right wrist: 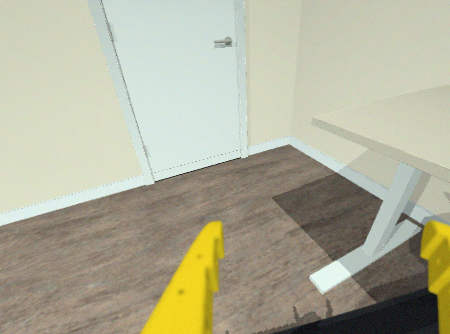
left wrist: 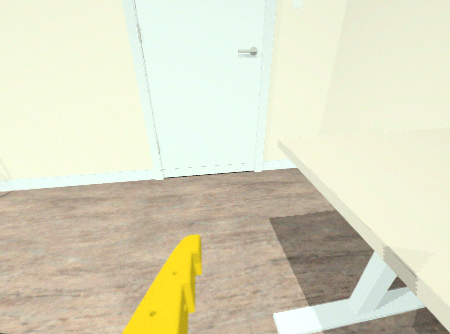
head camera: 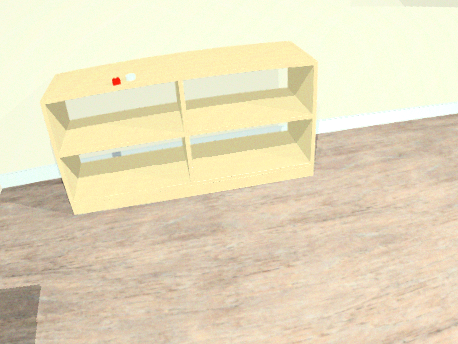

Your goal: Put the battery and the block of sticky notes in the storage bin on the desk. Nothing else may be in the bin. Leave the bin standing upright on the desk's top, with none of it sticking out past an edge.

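Places are measured from the left arm's base along level axes (x ahead, y left, z up), in centimetres.
Pixels of known places: left hand, tool point: (left wrist: 200, 249); right hand, tool point: (right wrist: 222, 234).
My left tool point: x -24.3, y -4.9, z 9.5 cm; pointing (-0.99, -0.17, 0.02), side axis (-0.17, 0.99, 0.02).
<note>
Behind a point stands the place of what it marks.
The storage bin and the block of sticky notes do not show in these views, and I can make out no battery. Part of the pale desk (left wrist: 390, 200) {x -47.5, y 20.1, z -5.5 cm} (right wrist: 395, 125) {x -60.0, y 21.7, z -5.5 cm} shows at the right of both wrist views. My left gripper is open and empty; one notched yellow jaw (left wrist: 172, 287) {x -22.6, y -5.2, z 10.2 cm} shows in the left wrist view. My right gripper (right wrist: 326, 227) is open and empty, with a wide gap between its two yellow jaws over the floor. Neither gripper shows in the head view.
A wooden shelf unit (head camera: 225, 61) {x 180.0, y -10.8, z -16.5 cm} stands against the wall. A small red item (head camera: 116, 81) {x 160.7, y 34.3, z -15.0 cm} and a small white item (head camera: 131, 77) {x 164.0, y 28.5, z -15.1 cm} lie on its top, too small to identify. A white door (left wrist: 205, 100) {x -170.3, y -29.2, z -15.8 cm} (right wrist: 175, 85) {x -168.8, y -36.0, z -8.3 cm} stands beyond the floor. A desk leg (left wrist: 372, 282) {x -65.8, y 43.1, z -54.1 cm} (right wrist: 392, 210) {x -65.6, y 43.1, z -45.4 cm} stands at the right.
</note>
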